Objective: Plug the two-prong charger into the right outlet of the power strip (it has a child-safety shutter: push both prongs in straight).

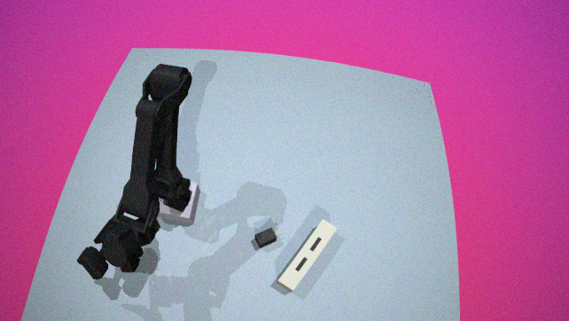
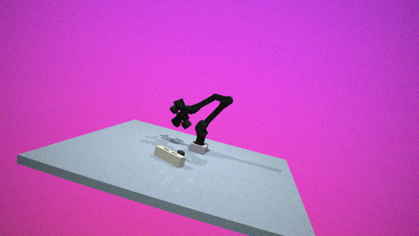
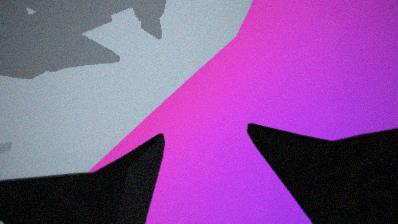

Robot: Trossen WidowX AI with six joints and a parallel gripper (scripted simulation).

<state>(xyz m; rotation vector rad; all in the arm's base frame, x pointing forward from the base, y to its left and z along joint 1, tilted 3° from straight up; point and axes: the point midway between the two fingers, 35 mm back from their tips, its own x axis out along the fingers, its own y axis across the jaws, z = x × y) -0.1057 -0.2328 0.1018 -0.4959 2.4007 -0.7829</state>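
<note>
Now: gripper tip 40 cm short of the dark two-prong charger, 24 cm to the right of it and 14 cm above it.
</note>
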